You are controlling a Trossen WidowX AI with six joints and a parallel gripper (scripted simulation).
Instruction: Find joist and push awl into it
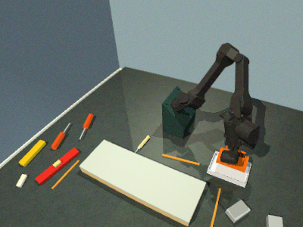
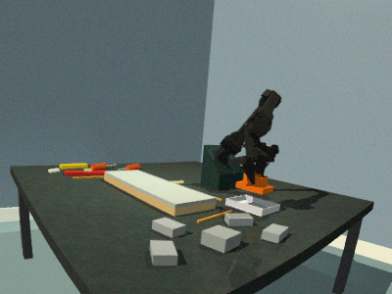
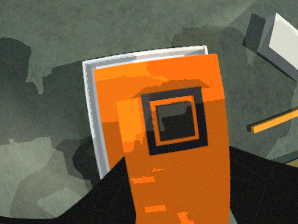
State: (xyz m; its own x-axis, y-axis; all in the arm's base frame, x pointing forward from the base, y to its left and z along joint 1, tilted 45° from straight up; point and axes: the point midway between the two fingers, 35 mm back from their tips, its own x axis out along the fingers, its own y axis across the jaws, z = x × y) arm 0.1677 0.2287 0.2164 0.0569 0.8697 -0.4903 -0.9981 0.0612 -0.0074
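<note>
Now: gripper tip 10 mm to the left of the white tray and 80 mm above it. Round my gripper tip: orange stud finder 10 mm to the left, 20 mm above; awl 40 mm ahead, 430 mm to the right, 90 mm below; square indicator 20 mm to the left, 30 mm above.
</note>
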